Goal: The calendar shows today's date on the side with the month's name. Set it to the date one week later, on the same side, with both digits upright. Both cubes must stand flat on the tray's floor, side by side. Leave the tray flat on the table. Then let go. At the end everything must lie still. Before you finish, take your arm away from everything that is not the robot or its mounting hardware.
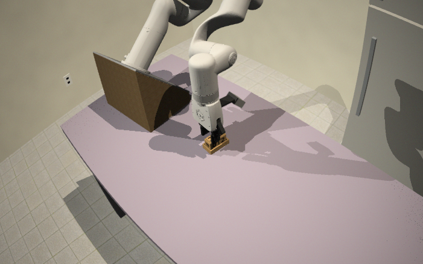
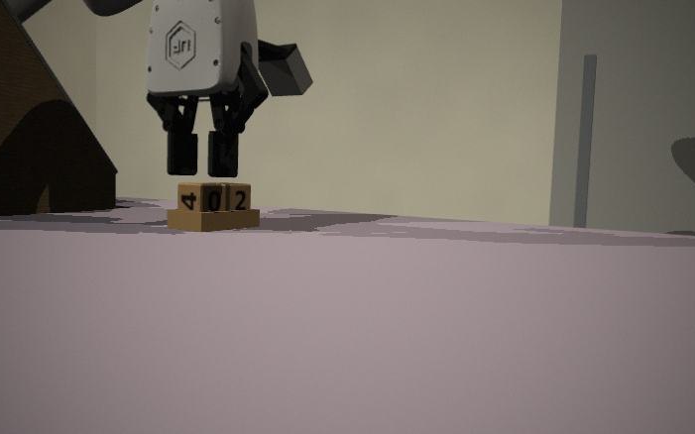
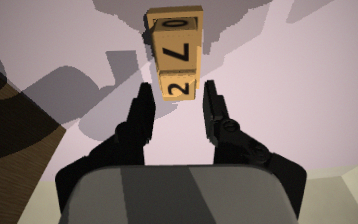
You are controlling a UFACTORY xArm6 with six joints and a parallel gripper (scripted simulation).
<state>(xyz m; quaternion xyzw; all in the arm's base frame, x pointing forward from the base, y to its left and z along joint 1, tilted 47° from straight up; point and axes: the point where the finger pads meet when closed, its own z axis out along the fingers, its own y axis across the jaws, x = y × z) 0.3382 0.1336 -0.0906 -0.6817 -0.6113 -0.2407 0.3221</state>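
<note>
Now: hand 40 mm above the cube. The rest, counted from my hand: wooden calendar tray: 60 mm below, 20 mm to the left.
</note>
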